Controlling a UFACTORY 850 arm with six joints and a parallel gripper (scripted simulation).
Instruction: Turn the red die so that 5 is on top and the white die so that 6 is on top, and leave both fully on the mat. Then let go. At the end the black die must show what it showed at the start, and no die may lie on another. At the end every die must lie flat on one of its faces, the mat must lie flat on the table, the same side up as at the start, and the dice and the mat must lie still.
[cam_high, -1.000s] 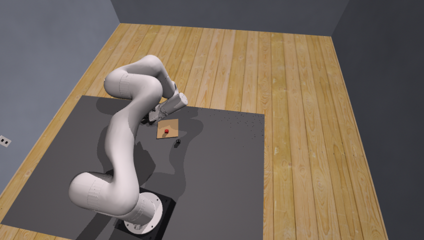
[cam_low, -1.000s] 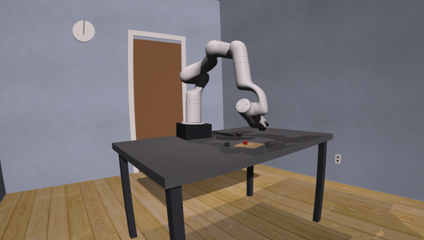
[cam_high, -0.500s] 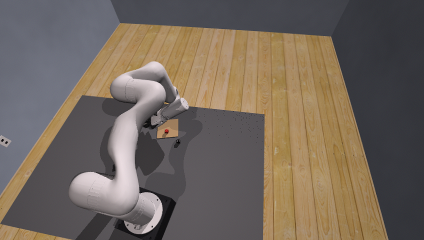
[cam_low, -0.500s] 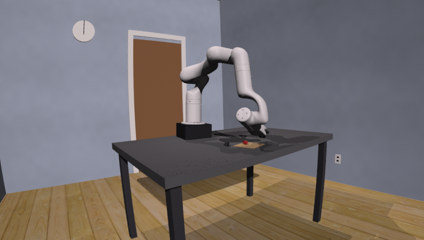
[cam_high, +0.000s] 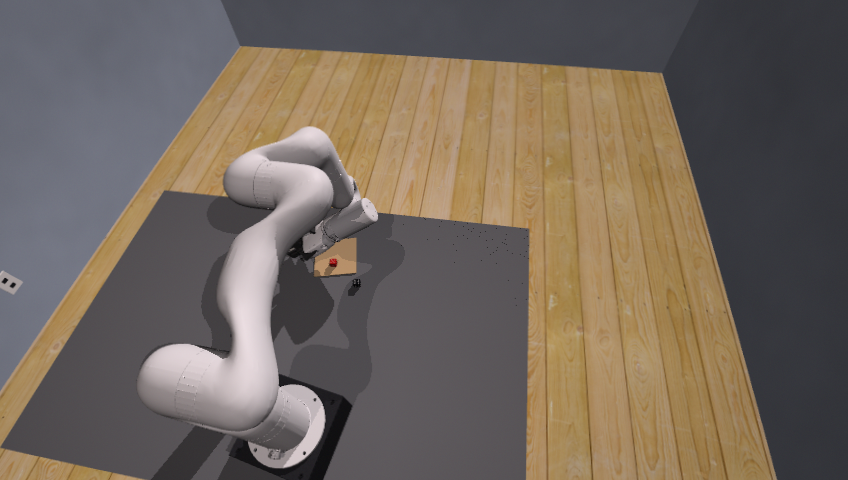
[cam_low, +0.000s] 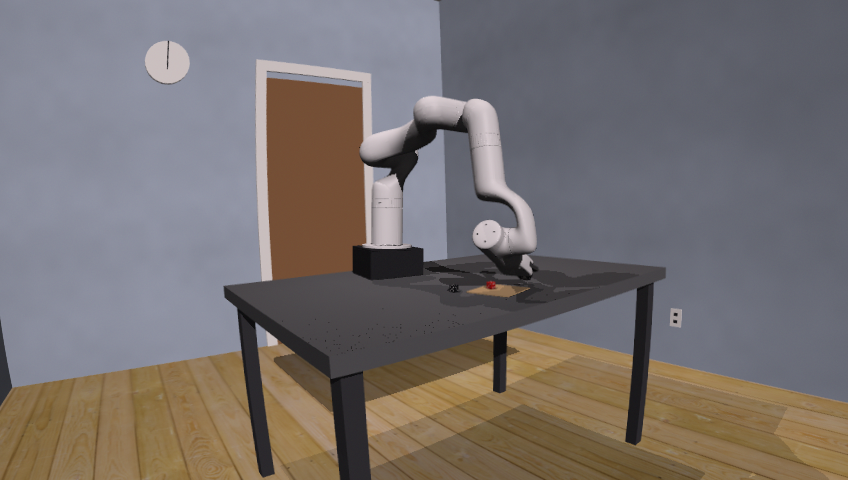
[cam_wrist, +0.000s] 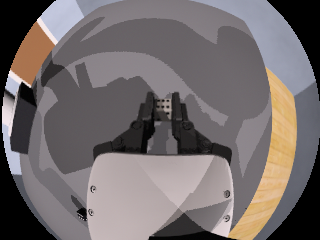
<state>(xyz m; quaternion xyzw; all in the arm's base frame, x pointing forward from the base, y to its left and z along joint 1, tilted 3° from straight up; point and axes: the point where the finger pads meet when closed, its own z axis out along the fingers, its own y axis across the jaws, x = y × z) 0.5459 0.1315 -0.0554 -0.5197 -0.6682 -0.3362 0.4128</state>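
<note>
The white die is 1 cm to the left of my hand and 1 cm below it. Also, from my hand: red die (3 cm behind, 13 cm to the right, 2 cm below); tan mat (13 cm to the right, 3 cm below); black die (10 cm behind, 22 cm to the right, 3 cm below).
</note>
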